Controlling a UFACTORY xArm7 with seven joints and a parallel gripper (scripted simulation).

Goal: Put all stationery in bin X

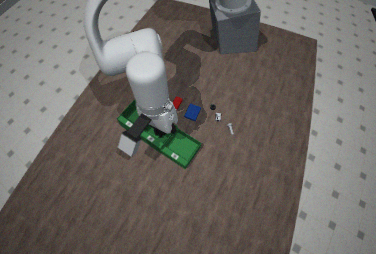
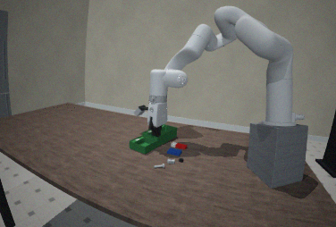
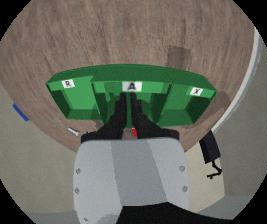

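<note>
The green three-compartment bin lies 10 mm to the right of my hand, 10 mm below it and 10 mm ahead of it. Round my hand: white-grey piece 160 mm to the left, 100 mm behind, 30 mm below; then blue block 100 mm behind, 70 mm to the left, 30 mm below; then red block 100 mm behind, 30 mm below, 10 mm to the left.
</note>
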